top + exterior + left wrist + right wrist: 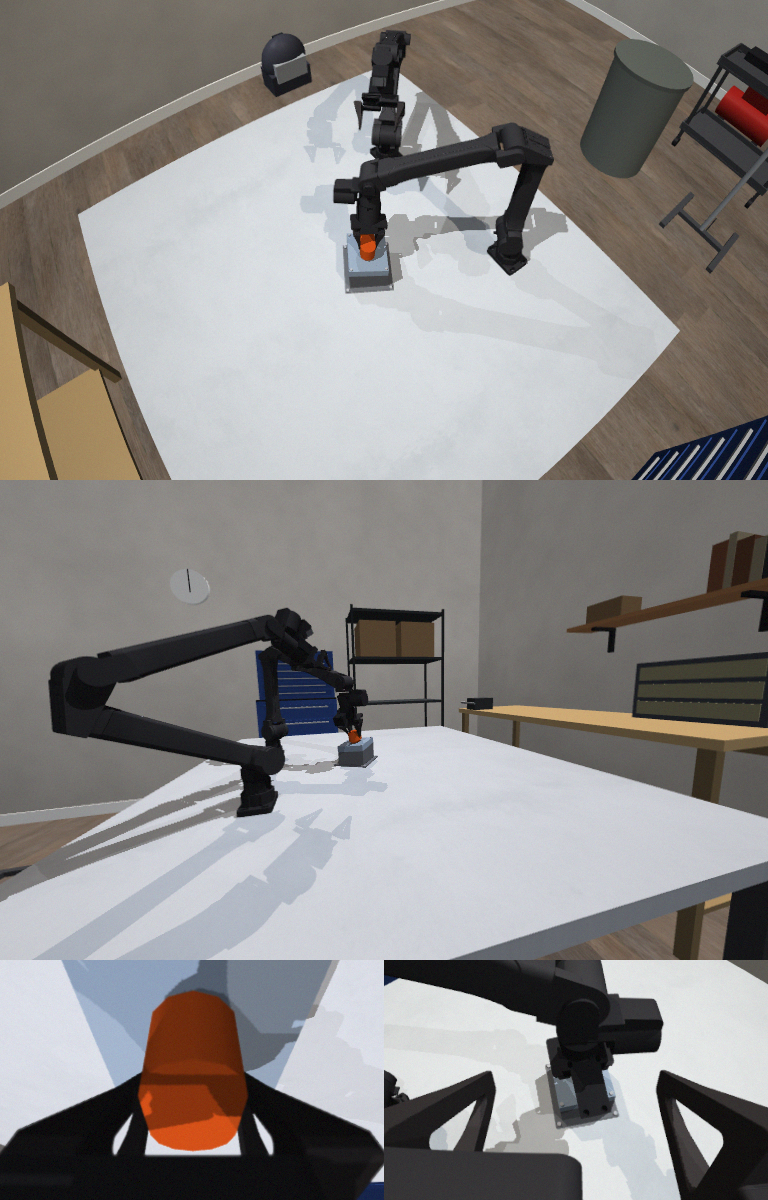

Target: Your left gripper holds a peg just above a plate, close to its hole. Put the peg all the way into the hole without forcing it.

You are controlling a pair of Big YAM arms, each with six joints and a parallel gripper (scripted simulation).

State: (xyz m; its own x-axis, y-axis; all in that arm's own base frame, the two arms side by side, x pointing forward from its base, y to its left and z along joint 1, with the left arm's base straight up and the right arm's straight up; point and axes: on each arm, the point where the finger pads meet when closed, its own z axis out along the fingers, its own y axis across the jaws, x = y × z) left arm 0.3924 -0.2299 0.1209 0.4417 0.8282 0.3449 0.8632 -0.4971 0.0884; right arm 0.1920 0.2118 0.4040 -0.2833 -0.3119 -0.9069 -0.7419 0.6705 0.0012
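Observation:
Now: left hand 20 mm above the orange peg. The rest, counted from my left hand: blue-grey plate 50 mm below.

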